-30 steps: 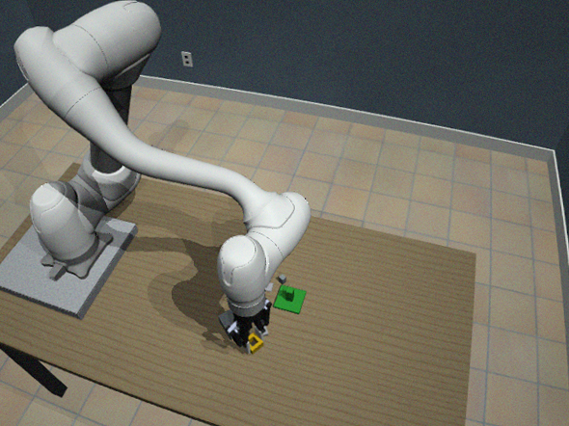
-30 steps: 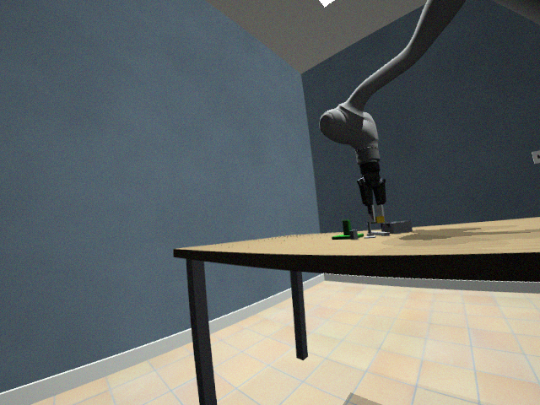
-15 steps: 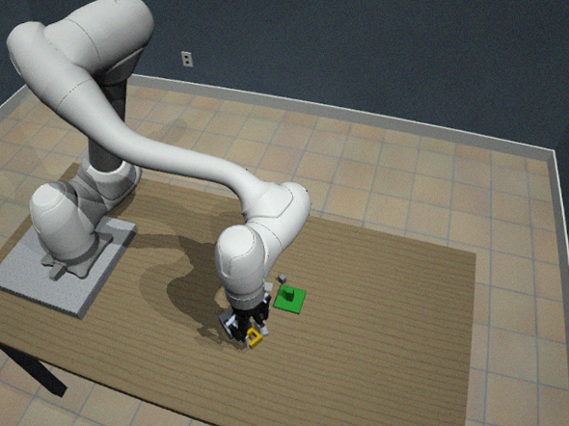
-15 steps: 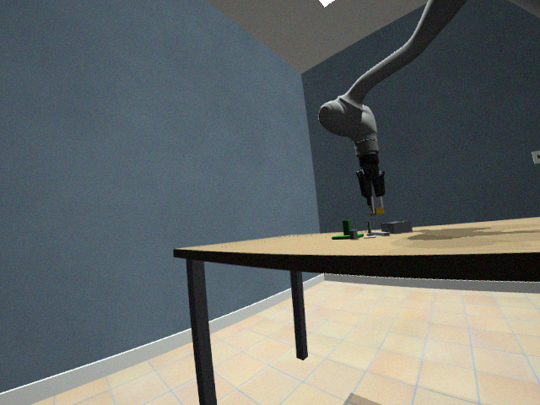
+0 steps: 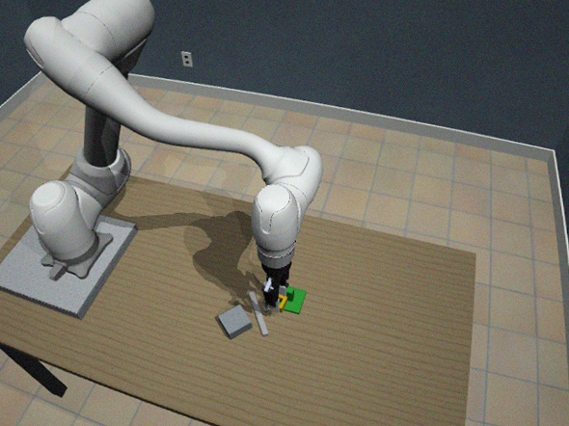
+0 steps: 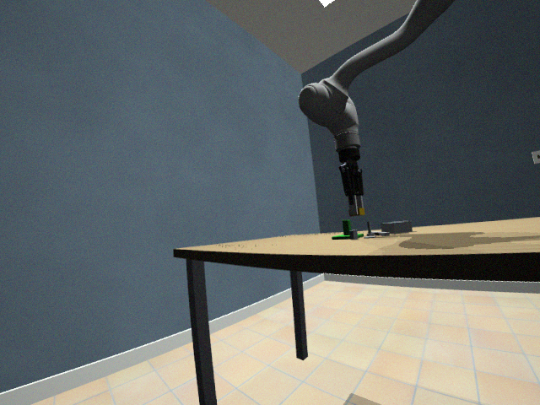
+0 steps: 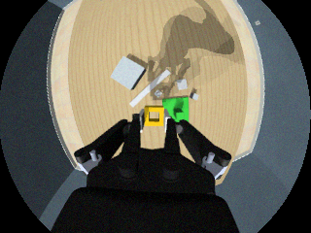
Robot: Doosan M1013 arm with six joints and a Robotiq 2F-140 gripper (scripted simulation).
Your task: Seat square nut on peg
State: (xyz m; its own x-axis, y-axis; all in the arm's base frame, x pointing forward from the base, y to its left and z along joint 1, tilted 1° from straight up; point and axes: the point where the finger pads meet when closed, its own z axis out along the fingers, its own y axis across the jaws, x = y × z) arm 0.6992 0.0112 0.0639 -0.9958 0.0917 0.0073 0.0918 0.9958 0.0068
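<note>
The long grey bar is 100 mm below my hand, 60 mm behind it and 10 mm to the right of it. The rest, counted from my hand: grey block 110 mm behind, 90 mm below, 70 mm to the right.
</note>
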